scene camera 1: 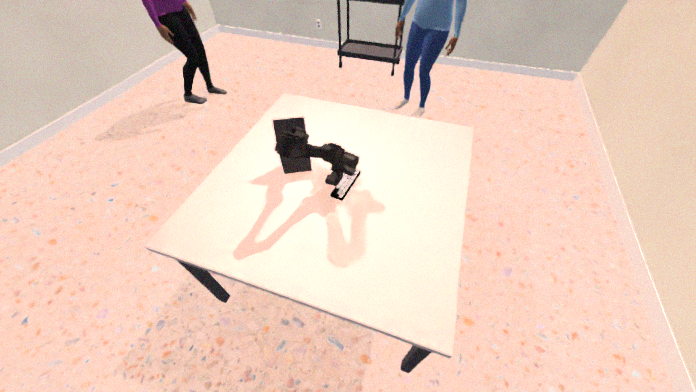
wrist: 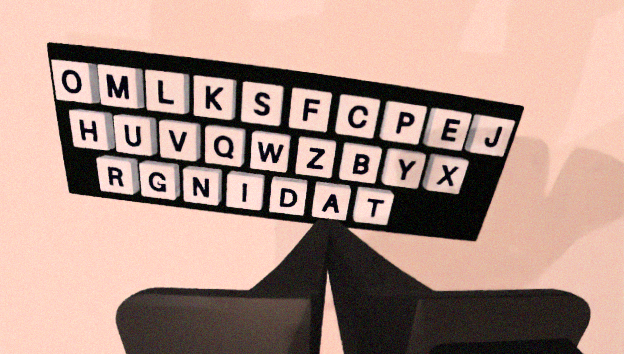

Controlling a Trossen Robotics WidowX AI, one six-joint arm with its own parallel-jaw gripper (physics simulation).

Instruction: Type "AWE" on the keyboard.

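Places are measured from the arm's base along level axes (x ahead, y left, z up), in millimetres.
Pixels of known places: gripper, between the fingertips: (scene camera 1: 339, 181) (wrist: 326, 229).
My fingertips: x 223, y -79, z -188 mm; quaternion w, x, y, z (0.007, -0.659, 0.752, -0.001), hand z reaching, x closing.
Note:
For each thing: its top centre in the pictures, then the offset to it from my fingertips. "*": a spot on its surface instead. Level surfaces: height alone.
- black keyboard, a spot on its surface: (wrist: 435, 215) * 9 mm back, 55 mm right, 19 mm down
- W key, centre of its top: (wrist: 269, 152) 32 mm ahead, 21 mm left, 14 mm down
- E key, centre of its top: (wrist: 449, 130) 34 mm ahead, 57 mm right, 14 mm down
- white table, height of its surface: 29 mm down
A black keyboard (scene camera 1: 337, 196) (wrist: 435, 215) with white letter keys lies on the table, tilted in the wrist view. The A key (wrist: 331, 202) is in its bottom row, between D and T. The W key (wrist: 270, 152) is in the middle row, between Q and Z. The E key (wrist: 448, 130) is in the top row, between P and J. My gripper (wrist: 326, 229) is shut and empty. Its tips show right at the lower edge of the A key in the wrist view; whether they touch it I cannot tell. In the scene view the arm partly hides the keyboard.
The arm's black base plate (scene camera 1: 297, 165) is on the white table (scene camera 1: 400, 280), left of the keyboard. Shadows of the arm fall on the table top. Two people (scene camera 1: 187, 45) (scene camera 1: 425, 45) and a black shelf cart (scene camera 1: 370, 51) stand beyond the table.

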